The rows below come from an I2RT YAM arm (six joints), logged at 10 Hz.
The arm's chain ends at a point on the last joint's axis. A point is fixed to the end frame.
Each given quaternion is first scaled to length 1.
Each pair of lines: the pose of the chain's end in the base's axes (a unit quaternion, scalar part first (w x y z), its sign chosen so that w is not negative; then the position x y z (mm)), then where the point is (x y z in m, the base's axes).
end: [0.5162, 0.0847, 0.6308, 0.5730, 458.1, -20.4, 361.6]
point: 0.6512 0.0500 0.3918
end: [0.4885, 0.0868, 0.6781, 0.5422, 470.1, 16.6, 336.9]
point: 0.6645 0.0896 0.3432
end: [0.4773, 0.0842, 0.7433, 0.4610, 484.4, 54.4, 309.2]
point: 0.6816 0.1155 0.2855
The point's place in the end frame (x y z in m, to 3 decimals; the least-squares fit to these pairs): -0.055 -0.046 0.195
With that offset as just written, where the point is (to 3 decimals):
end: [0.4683, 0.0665, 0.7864, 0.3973, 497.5, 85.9, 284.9]
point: 0.694 0.138 0.243
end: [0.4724, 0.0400, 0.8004, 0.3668, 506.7, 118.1, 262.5]
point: 0.703 0.169 0.218
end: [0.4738, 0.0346, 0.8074, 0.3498, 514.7, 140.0, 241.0]
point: 0.711 0.188 0.195
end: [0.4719, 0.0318, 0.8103, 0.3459, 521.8, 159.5, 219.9]
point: 0.718 0.207 0.172
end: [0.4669, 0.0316, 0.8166, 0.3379, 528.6, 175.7, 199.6]
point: 0.725 0.222 0.148
